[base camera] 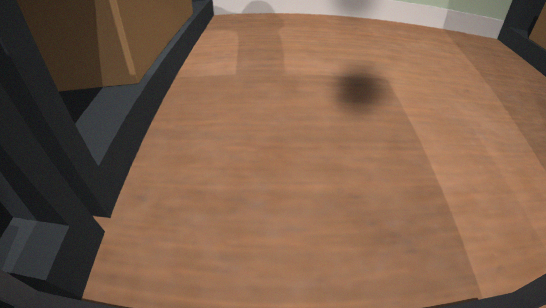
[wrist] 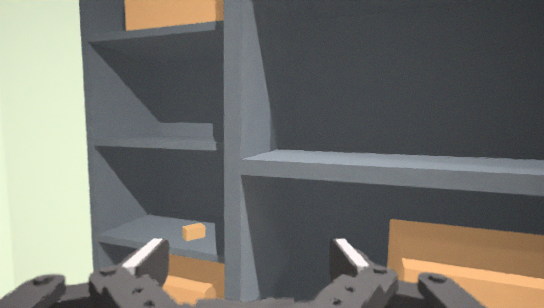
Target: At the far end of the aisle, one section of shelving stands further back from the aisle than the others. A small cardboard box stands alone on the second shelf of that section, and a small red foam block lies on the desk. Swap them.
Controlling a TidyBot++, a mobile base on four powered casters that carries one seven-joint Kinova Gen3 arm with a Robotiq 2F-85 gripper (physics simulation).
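Places are measured from the arm's base along level axes (x right, y ahead, z up), in millimetres.
Pixels of known places: gripper, between the fingertips: (wrist: pixel 250 256).
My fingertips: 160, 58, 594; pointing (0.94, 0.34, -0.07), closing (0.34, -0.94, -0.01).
For each thing: its middle in the pictures, then the offset to it from my fingertips, as dx, dy, dz. "pt": a spot on its surface instead. Level surfaces: height alone.
- small cardboard box, middle of its body: (wrist: pixel 193 231) +996, +667, -432
- low shelf, height of its surface: dz -457
- set-back shelving section, a spot on its surface: (wrist: pixel 102 95) pt +932, +1106, +200
- open box, a spot on its surface: (wrist: pixel 450 250) pt +524, -249, -187
- Shelving with a box, a spot on its surface: (base camera: pixel 110 40) pt -466, +512, -813
In the wrist view, a small cardboard box (wrist: pixel 194 231) stands alone on a low shelf (wrist: pixel 145 227) of the set-back shelving section (wrist: pixel 102 95) at the left. My gripper (wrist: pixel 250 256) is open and empty. Its left fingertip shows just left of and below the small box in the image, and the box is well beyond the fingers. The red foam block and the desk do not show in either view.
A nearer shelving section has an upright (wrist: pixel 233 100), a shelf (wrist: pixel 390 172) and an open box (wrist: pixel 450 250). Larger boxes (wrist: pixel 172 14) (wrist: pixel 200 270) sit above and below in the set-back section. Shelving with a box (base camera: pixel 110 40) flanks the floor's left, and dark shelving (base camera: pixel 520 47) the right.
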